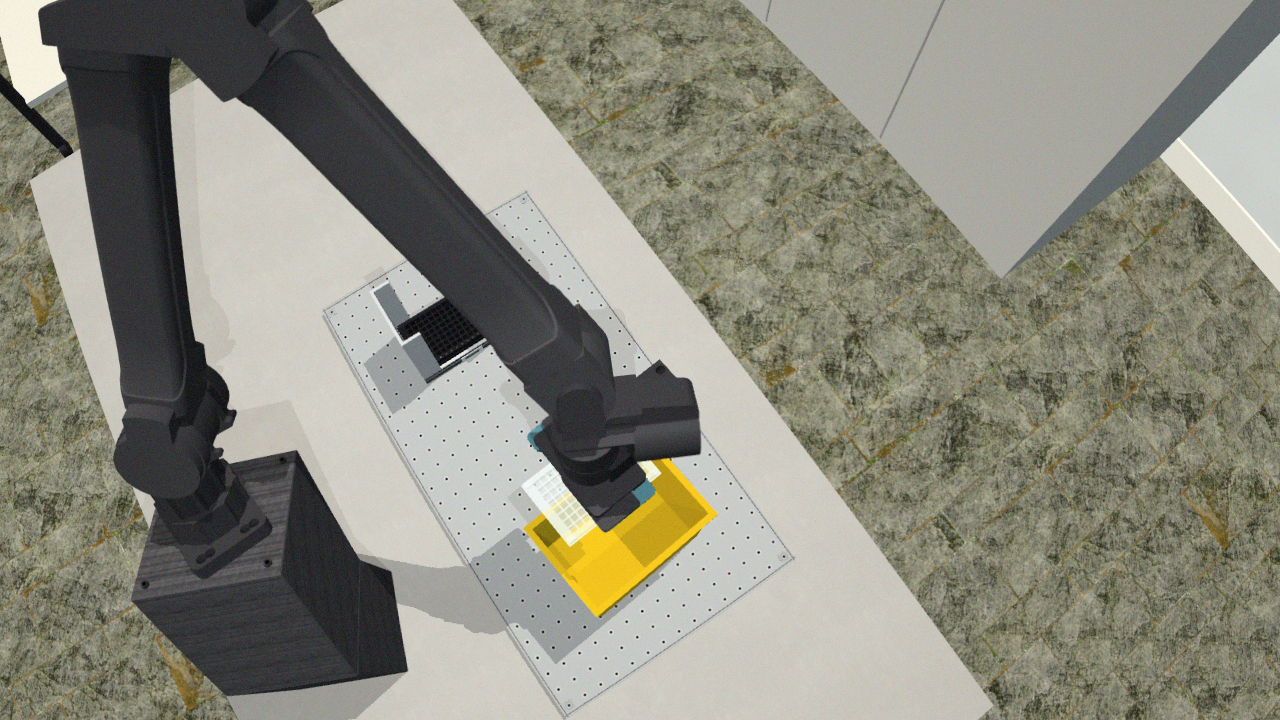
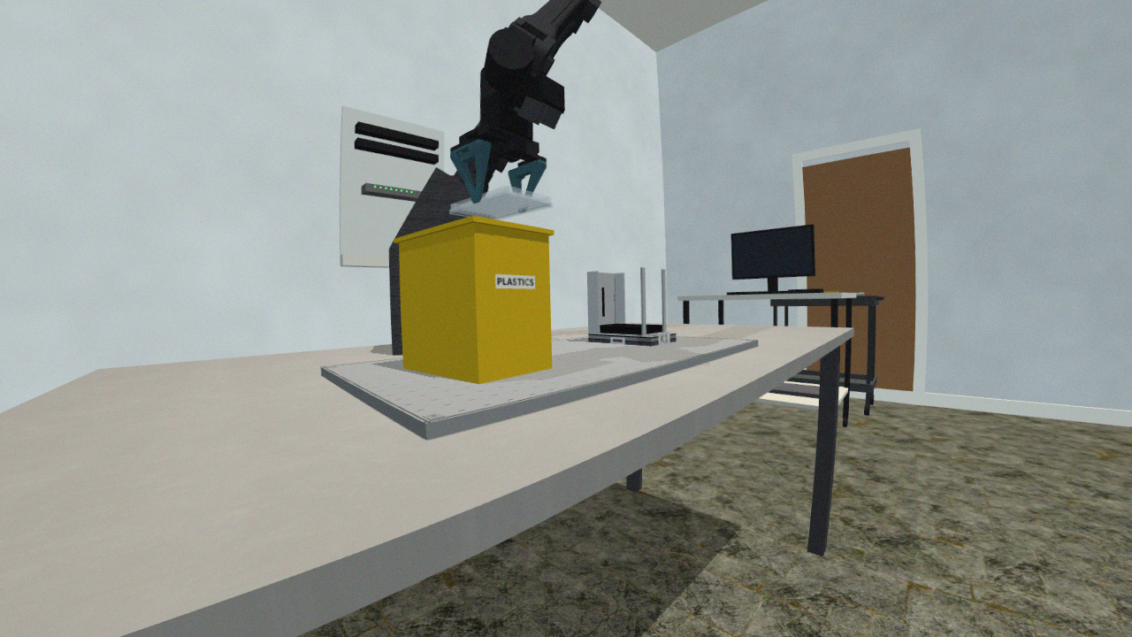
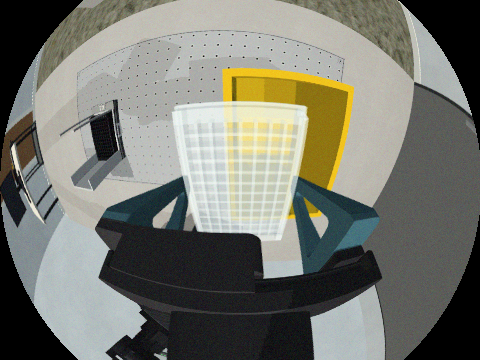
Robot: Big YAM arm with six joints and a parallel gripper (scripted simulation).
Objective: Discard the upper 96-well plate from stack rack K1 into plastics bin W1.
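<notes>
The yellow plastics bin W1 is 14 cm below my hand, 5 cm to the right of it and 1 cm behind it. The rest, counted from my hand: black plate (34 cm to the left, 20 cm below, 1 cm ahead); white 96-well plate (1 cm below).
</notes>
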